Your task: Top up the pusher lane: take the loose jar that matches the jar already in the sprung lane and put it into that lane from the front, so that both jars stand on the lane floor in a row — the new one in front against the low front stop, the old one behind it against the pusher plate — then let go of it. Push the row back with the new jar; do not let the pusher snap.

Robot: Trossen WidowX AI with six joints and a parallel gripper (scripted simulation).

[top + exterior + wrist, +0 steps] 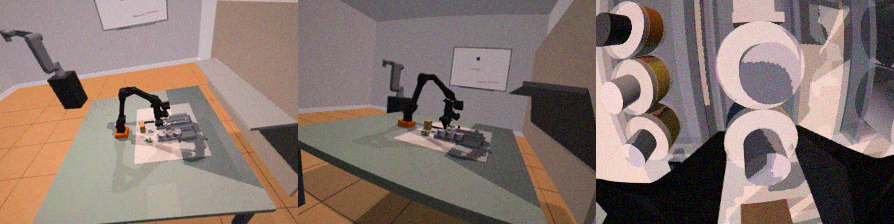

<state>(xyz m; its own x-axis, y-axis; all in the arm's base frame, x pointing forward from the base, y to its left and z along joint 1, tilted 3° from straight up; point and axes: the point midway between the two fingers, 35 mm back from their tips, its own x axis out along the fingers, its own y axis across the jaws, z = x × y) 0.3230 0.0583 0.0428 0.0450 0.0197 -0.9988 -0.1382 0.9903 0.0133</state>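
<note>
The white mat lies 60 mm ahead of my gripper tip, 10 mm to the right of it and 30 mm below it. Round my gripper tip: grey lane rack 160 mm ahead, 10 mm below; tan block 140 mm behind, 30 mm to the right.
</note>
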